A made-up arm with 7 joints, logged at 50 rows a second.
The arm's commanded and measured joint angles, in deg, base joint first. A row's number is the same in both.
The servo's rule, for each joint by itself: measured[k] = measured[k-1] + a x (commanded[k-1-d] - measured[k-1]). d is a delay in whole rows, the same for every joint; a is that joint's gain. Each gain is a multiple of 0.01, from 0.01 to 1. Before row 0 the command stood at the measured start. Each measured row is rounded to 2 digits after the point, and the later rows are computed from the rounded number. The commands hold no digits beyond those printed.
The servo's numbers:
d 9
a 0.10 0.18 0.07 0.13 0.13 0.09 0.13
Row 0, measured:
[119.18, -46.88, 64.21, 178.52, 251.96, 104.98, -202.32]
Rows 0 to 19, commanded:
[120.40, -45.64, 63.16, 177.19, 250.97, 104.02, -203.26]
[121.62, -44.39, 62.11, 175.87, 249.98, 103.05, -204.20]
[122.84, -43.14, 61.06, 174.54, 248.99, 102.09, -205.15]
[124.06, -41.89, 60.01, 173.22, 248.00, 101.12, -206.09]
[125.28, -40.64, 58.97, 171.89, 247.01, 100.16, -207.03]
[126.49, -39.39, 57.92, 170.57, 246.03, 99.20, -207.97]
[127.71, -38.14, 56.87, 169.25, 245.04, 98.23, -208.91]
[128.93, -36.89, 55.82, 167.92, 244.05, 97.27, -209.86]
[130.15, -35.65, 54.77, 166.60, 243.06, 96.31, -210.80]
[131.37, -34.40, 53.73, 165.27, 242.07, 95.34, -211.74]
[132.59, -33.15, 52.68, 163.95, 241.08, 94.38, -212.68]
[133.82, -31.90, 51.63, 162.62, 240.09, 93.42, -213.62]
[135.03, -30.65, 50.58, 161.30, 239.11, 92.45, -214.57]
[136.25, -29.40, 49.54, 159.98, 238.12, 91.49, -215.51]
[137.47, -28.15, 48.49, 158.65, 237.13, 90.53, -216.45]
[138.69, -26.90, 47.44, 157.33, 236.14, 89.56, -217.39]
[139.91, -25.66, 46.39, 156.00, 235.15, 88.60, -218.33]
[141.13, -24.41, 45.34, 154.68, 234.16, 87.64, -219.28]
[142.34, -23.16, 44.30, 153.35, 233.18, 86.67, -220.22]
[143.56, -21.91, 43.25, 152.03, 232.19, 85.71, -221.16]
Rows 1 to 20, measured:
[119.18, -46.88, 64.21, 178.52, 251.96, 104.98, -202.32]
[119.18, -46.88, 64.21, 178.52, 251.96, 104.98, -202.32]
[119.18, -46.88, 64.21, 178.52, 251.96, 104.98, -202.32]
[119.18, -46.88, 64.21, 178.52, 251.96, 104.98, -202.32]
[119.18, -46.88, 64.21, 178.52, 251.96, 104.98, -202.32]
[119.18, -46.88, 64.21, 178.52, 251.96, 104.98, -202.32]
[119.18, -46.88, 64.21, 178.52, 251.96, 104.98, -202.32]
[119.18, -46.88, 64.21, 178.52, 251.96, 104.98, -202.32]
[119.18, -46.88, 64.21, 178.52, 251.96, 104.98, -202.32]
[119.30, -46.66, 64.14, 178.35, 251.83, 104.89, -202.44]
[119.53, -46.25, 64.00, 178.03, 251.59, 104.72, -202.67]
[119.86, -45.69, 63.79, 177.58, 251.25, 104.48, -202.99]
[120.28, -45.01, 63.53, 177.01, 250.83, 104.18, -203.39]
[120.78, -44.22, 63.21, 176.34, 250.33, 103.82, -203.86]
[121.35, -43.35, 62.84, 175.59, 249.77, 103.40, -204.39]
[121.99, -42.41, 62.42, 174.77, 249.16, 102.93, -204.98]
[122.68, -41.42, 61.96, 173.88, 248.50, 102.42, -205.61]
[123.43, -40.38, 61.46, 172.93, 247.79, 101.87, -206.28]
[124.22, -39.30, 60.92, 171.93, 247.05, 101.28, -206.99]
[125.06, -38.19, 60.34, 170.89, 246.27, 100.66, -207.73]

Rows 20 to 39, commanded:
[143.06, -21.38, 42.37, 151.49, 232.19, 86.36, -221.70]
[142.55, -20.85, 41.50, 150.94, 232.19, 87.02, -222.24]
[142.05, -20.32, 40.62, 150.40, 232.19, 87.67, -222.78]
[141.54, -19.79, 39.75, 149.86, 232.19, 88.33, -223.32]
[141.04, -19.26, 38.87, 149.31, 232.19, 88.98, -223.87]
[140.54, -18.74, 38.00, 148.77, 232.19, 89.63, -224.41]
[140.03, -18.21, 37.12, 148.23, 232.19, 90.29, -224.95]
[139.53, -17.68, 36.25, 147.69, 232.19, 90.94, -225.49]
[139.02, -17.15, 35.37, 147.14, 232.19, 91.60, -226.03]
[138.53, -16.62, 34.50, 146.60, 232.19, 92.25, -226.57]
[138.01, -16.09, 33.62, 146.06, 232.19, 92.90, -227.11]
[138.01, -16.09, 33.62, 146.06, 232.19, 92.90, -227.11]
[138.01, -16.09, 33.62, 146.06, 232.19, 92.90, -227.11]
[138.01, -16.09, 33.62, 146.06, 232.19, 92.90, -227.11]
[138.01, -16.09, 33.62, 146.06, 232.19, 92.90, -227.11]
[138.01, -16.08, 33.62, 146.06, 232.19, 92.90, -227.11]
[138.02, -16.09, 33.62, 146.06, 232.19, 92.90, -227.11]
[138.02, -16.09, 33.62, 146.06, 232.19, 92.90, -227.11]
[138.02, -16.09, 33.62, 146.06, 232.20, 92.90, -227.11]
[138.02, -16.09, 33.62, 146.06, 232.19, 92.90, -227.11]
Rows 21 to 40, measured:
[125.94, -37.06, 59.73, 169.81, 245.47, 100.01, -208.50]
[126.85, -35.91, 59.09, 168.70, 244.64, 99.33, -209.29]
[127.79, -34.74, 58.42, 167.57, 243.79, 98.62, -210.10]
[128.76, -33.55, 57.72, 166.41, 242.92, 97.89, -210.93]
[129.75, -32.35, 57.00, 165.23, 242.04, 97.14, -211.77]
[130.77, -31.15, 56.26, 164.03, 241.14, 96.37, -212.62]
[131.81, -29.94, 55.50, 162.81, 240.23, 95.58, -213.49]
[132.86, -28.72, 54.72, 161.58, 239.31, 94.78, -214.36]
[133.93, -27.49, 53.92, 160.34, 238.38, 93.96, -215.24]
[134.84, -26.39, 53.11, 159.19, 237.58, 93.28, -216.08]
[135.61, -25.39, 52.30, 158.12, 236.88, 92.72, -216.88]
[136.25, -24.48, 51.48, 157.12, 236.27, 92.27, -217.65]
[136.78, -23.64, 50.66, 156.18, 235.74, 91.92, -218.39]
[137.21, -22.85, 49.83, 155.29, 235.28, 91.66, -219.10]
[137.54, -22.11, 49.00, 154.44, 234.88, 91.48, -219.79]
[137.79, -21.41, 48.17, 153.63, 234.53, 91.37, -220.46]
[137.96, -20.74, 47.34, 152.86, 234.23, 91.33, -221.11]
[138.07, -20.09, 46.50, 152.12, 233.96, 91.35, -221.75]
[138.12, -19.47, 45.66, 151.40, 233.73, 91.43, -222.38]
[138.11, -18.86, 44.82, 150.71, 233.53, 91.56, -222.99]

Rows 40 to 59, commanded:
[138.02, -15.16, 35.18, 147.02, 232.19, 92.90, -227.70]
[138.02, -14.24, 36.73, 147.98, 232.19, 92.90, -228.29]
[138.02, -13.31, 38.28, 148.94, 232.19, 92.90, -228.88]
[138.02, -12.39, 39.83, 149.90, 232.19, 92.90, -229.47]
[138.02, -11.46, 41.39, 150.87, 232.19, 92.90, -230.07]
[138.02, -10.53, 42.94, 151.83, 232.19, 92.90, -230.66]
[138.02, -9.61, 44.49, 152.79, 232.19, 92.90, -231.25]
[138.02, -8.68, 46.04, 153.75, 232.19, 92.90, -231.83]
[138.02, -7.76, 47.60, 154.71, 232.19, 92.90, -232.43]
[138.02, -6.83, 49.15, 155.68, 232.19, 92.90, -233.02]
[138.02, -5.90, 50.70, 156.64, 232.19, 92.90, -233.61]
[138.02, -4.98, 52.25, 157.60, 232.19, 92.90, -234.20]
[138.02, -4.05, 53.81, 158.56, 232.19, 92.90, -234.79]
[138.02, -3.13, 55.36, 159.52, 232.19, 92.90, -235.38]
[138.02, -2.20, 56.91, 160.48, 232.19, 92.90, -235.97]
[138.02, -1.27, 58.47, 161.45, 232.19, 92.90, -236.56]
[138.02, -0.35, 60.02, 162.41, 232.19, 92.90, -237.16]
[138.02, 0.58, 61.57, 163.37, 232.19, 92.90, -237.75]
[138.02, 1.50, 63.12, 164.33, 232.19, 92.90, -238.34]
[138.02, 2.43, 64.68, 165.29, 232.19, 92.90, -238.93]
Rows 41 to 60, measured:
[138.10, -18.36, 44.04, 150.11, 233.36, 91.68, -223.53]
[138.09, -17.95, 43.31, 149.58, 233.21, 91.79, -224.00]
[138.08, -17.62, 42.63, 149.12, 233.08, 91.89, -224.40]
[138.07, -17.34, 42.00, 148.72, 232.96, 91.98, -224.75]
[138.06, -17.11, 41.41, 148.37, 232.86, 92.06, -225.06]
[138.06, -16.93, 40.86, 148.07, 232.77, 92.14, -225.33]
[138.06, -16.78, 40.35, 147.81, 232.69, 92.21, -225.56]
[138.06, -16.66, 39.88, 147.58, 232.63, 92.27, -225.76]
[138.06, -16.56, 39.44, 147.38, 232.57, 92.33, -225.94]
[138.06, -16.31, 39.14, 147.33, 232.52, 92.38, -226.17]
[138.06, -15.94, 38.97, 147.41, 232.48, 92.43, -226.45]
[138.06, -15.47, 38.92, 147.61, 232.44, 92.47, -226.77]
[138.06, -14.92, 38.98, 147.91, 232.41, 92.51, -227.12]
[138.06, -14.30, 39.15, 148.29, 232.38, 92.55, -227.50]
[138.06, -13.62, 39.42, 148.75, 232.36, 92.58, -227.91]
[138.06, -12.90, 39.77, 149.28, 232.34, 92.61, -228.34]
[138.06, -12.14, 40.21, 149.86, 232.32, 92.64, -228.79]
[138.06, -11.35, 40.73, 150.49, 232.30, 92.66, -229.26]
[138.06, -10.54, 41.32, 151.16, 232.29, 92.68, -229.75]
[138.06, -9.70, 41.98, 151.87, 232.28, 92.70, -230.25]

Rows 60 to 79, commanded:
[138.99, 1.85, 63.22, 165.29, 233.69, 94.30, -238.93]
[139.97, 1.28, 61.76, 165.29, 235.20, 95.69, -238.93]
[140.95, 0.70, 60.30, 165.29, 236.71, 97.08, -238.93]
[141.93, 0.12, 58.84, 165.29, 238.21, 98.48, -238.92]
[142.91, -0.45, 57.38, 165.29, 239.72, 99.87, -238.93]
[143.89, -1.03, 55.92, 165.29, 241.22, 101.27, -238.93]
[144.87, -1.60, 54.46, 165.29, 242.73, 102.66, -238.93]
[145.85, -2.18, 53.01, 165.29, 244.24, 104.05, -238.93]
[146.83, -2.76, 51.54, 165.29, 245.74, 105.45, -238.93]
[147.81, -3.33, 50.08, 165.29, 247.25, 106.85, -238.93]
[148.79, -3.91, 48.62, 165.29, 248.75, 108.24, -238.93]
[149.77, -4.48, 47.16, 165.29, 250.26, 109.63, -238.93]
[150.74, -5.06, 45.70, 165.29, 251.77, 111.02, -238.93]
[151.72, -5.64, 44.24, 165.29, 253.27, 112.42, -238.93]
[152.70, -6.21, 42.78, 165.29, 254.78, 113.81, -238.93]
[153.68, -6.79, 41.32, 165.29, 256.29, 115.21, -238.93]
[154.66, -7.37, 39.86, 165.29, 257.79, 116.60, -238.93]
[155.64, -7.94, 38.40, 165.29, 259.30, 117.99, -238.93]
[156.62, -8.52, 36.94, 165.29, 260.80, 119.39, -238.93]
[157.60, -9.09, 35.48, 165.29, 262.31, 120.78, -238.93]
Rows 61 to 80, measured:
[138.06, -8.85, 42.70, 152.61, 232.27, 92.72, -230.76]
[138.06, -7.99, 43.48, 153.38, 232.26, 92.74, -231.28]
[138.06, -7.12, 44.31, 154.18, 232.25, 92.75, -231.81]
[138.06, -6.23, 45.19, 155.00, 232.24, 92.76, -232.35]
[138.06, -5.34, 46.12, 155.84, 232.23, 92.77, -232.90]
[138.06, -4.44, 47.09, 156.69, 232.22, 92.78, -233.45]
[138.06, -3.54, 48.10, 157.56, 232.22, 92.79, -234.01]
[138.06, -2.63, 49.15, 158.44, 232.22, 92.80, -234.57]
[138.06, -1.72, 50.24, 159.33, 232.22, 92.81, -235.14]
[138.15, -1.08, 51.15, 160.10, 232.41, 92.94, -235.63]
[138.33, -0.66, 51.89, 160.77, 232.77, 93.19, -236.06]
[138.59, -0.42, 52.48, 161.36, 233.28, 93.54, -236.43]
[138.92, -0.32, 52.93, 161.87, 233.92, 93.98, -236.75]
[139.32, -0.34, 53.24, 162.31, 234.67, 94.51, -237.03]
[139.78, -0.46, 53.43, 162.70, 235.52, 95.12, -237.28]
[140.29, -0.67, 53.50, 163.04, 236.46, 95.80, -237.49]
[140.85, -0.94, 53.47, 163.33, 237.47, 96.54, -237.68]
[141.45, -1.27, 53.33, 163.58, 238.55, 97.34, -237.84]
[142.09, -1.64, 53.10, 163.80, 239.68, 98.20, -237.98]
[142.76, -2.05, 52.79, 163.99, 240.86, 99.10, -238.10]

